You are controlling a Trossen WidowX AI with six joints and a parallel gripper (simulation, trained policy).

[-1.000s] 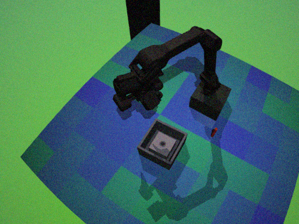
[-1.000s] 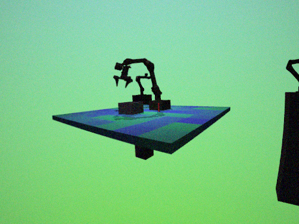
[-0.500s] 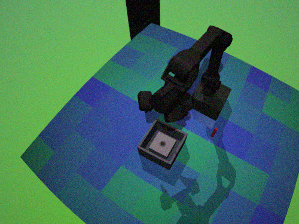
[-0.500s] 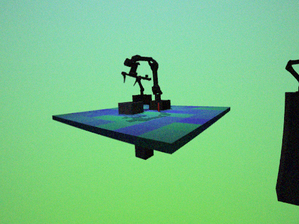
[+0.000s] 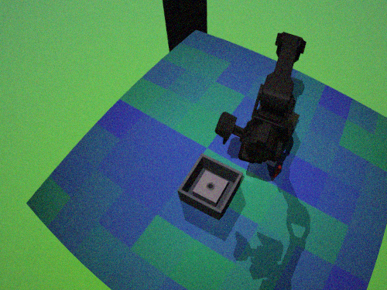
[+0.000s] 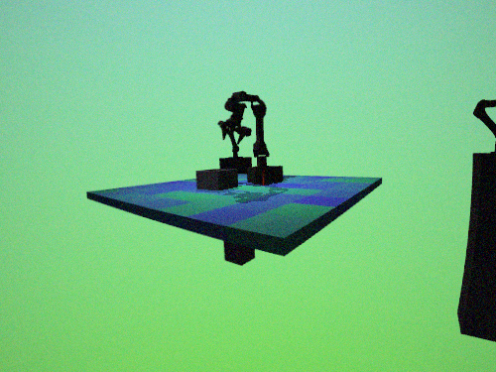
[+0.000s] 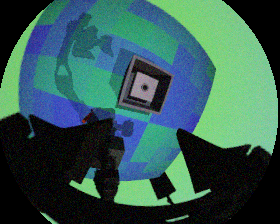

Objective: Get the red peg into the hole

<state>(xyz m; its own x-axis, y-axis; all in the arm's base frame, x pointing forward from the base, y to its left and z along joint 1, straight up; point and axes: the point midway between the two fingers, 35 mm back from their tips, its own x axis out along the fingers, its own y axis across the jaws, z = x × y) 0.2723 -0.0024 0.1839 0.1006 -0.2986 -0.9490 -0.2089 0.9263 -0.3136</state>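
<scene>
Now: gripper tip 200 mm above the red peg, 130 mm to the right of it and 110 mm past it. Also, from my gripper tip: dark box 220 mm below, 70 mm ahead, 40 mm to the right; pale plate 200 mm below, 70 mm ahead, 40 mm to the right.
</scene>
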